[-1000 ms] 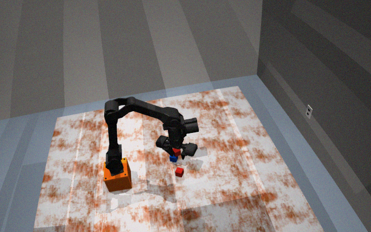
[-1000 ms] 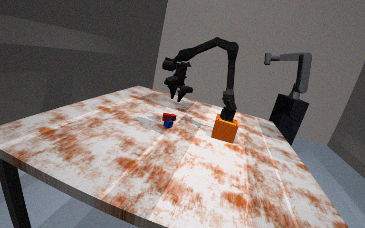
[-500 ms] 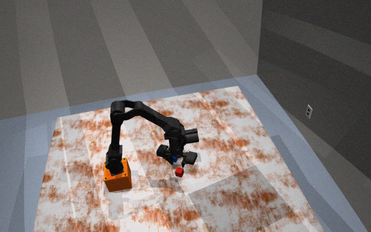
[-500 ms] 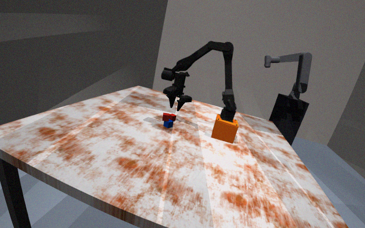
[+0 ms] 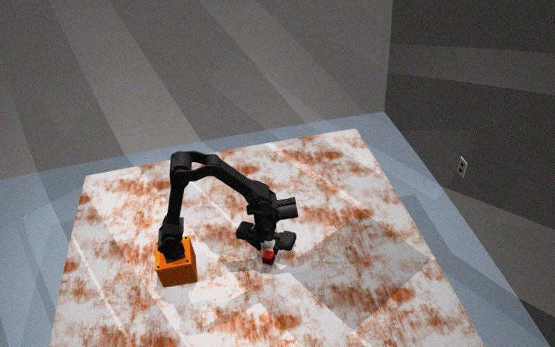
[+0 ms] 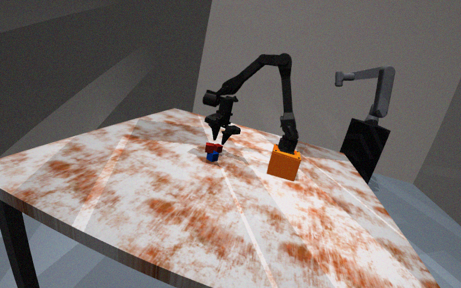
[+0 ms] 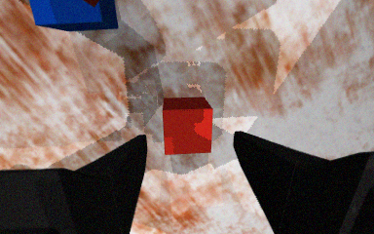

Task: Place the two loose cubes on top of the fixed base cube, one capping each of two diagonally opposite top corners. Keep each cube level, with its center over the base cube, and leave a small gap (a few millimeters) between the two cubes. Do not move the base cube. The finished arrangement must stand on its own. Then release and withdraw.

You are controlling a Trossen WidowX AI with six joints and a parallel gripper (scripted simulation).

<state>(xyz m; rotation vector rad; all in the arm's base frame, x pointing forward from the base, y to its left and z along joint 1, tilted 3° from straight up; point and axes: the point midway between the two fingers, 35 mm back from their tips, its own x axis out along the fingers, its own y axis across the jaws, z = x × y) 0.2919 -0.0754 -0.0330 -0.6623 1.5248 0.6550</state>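
Right now my gripper tip is 110 mm to the right of the blue cube, 30 mm above it and 10 mm short of it.
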